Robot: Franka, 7 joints.
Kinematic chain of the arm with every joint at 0, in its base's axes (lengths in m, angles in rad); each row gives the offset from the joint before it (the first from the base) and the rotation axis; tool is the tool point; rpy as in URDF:
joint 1: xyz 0 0 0.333 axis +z
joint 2: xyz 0 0 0 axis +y
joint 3: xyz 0 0 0.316 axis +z
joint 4: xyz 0.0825 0 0 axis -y
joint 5: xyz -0.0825 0 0.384 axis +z
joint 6: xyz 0 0 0 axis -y
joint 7: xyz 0.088 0 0 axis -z
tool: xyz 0 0 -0.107 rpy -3.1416 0 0
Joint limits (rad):
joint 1: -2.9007..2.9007
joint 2: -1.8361..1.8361
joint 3: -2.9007..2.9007
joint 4: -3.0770..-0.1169
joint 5: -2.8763..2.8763
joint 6: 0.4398..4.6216
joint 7: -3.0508..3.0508
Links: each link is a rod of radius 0.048 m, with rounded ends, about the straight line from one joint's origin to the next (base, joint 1, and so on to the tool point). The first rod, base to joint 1, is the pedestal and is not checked.
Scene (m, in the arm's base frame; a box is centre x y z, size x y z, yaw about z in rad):
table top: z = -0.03
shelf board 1: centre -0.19 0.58 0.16 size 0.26 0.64 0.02 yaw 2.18
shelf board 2: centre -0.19 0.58 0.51 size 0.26 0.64 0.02 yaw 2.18
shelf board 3: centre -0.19 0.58 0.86 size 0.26 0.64 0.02 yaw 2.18
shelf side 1: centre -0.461 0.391 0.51 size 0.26 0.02 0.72 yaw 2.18
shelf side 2: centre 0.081 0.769 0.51 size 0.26 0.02 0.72 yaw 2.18
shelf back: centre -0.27 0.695 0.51 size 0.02 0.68 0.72 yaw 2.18
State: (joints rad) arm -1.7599 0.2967 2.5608 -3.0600 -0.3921 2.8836 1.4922
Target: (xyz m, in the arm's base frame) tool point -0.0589 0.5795 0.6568
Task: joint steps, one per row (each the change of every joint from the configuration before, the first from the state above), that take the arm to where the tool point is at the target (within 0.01 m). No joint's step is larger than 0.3 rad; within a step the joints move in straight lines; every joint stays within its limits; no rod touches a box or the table.
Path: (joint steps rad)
1: 0.1709 0.1877 0.1338 0.2967 -0.0080 0.0651 0.0000
2: 0.1709 0.1877 0.1338 0.2966 -0.0081 0.0651 0.0000
3: 0.0761 -0.2978 0.0361 0.2655 0.0171 0.0042 0.0000
4: 0.0760 -0.2978 0.0362 0.2655 0.0171 0.0041 0.0000

